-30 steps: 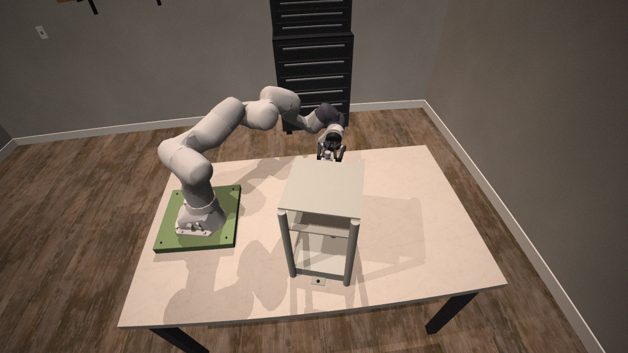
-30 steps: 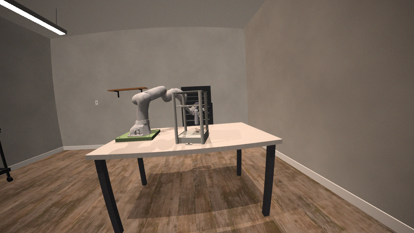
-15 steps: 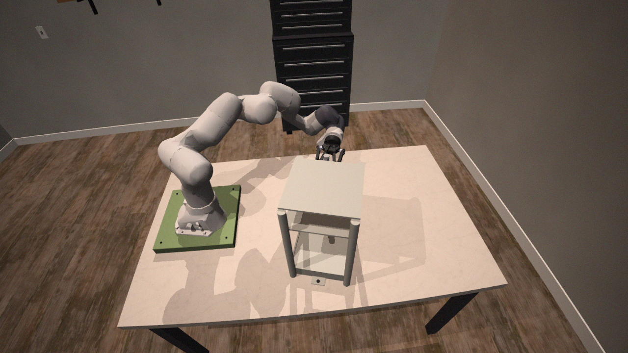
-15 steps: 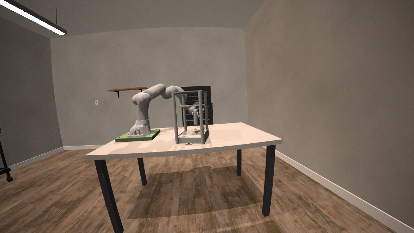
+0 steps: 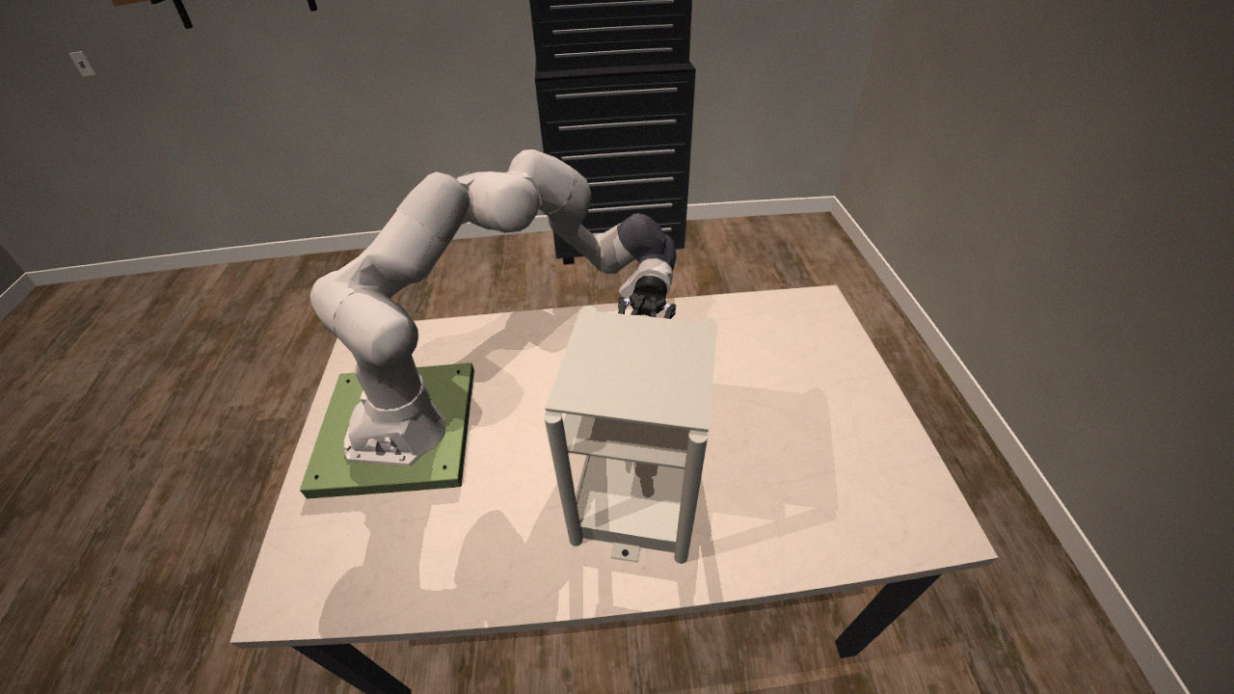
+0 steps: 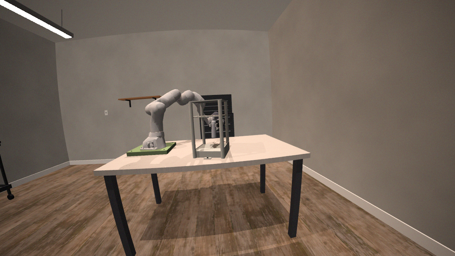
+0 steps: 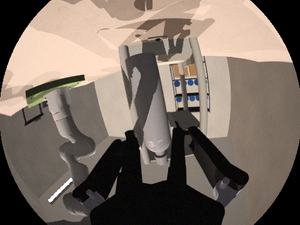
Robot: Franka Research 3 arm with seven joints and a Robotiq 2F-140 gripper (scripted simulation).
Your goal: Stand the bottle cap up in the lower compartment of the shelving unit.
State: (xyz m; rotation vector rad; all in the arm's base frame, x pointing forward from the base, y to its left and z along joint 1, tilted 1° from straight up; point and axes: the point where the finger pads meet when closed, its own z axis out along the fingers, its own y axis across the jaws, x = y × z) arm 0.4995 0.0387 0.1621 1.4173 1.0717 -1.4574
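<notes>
My hand is 24 cm to the left of the shelving unit and 3 cm past it. The rest, counted from my hand: grey bottle: 1 cm above.
</notes>
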